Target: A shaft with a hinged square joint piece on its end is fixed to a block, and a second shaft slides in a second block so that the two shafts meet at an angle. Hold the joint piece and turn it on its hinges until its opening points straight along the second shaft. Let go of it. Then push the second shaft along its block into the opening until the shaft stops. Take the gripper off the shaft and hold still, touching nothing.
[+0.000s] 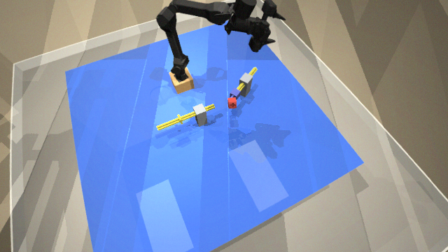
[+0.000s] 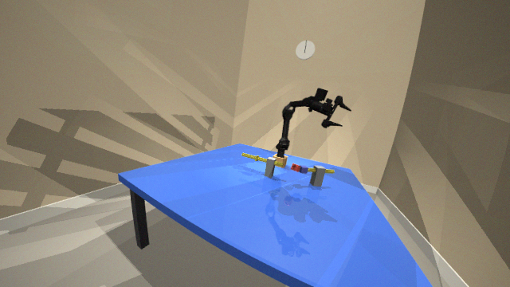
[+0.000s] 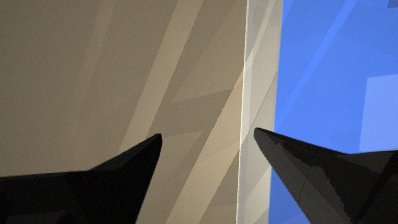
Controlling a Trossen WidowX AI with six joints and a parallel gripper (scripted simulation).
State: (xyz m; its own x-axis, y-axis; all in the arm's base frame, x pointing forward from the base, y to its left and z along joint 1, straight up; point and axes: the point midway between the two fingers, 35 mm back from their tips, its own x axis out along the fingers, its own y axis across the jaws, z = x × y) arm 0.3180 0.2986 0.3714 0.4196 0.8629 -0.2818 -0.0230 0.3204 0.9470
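Now: the red square joint piece 330 mm below my gripper tip, 220 mm to the right of it and 10 mm behind it.
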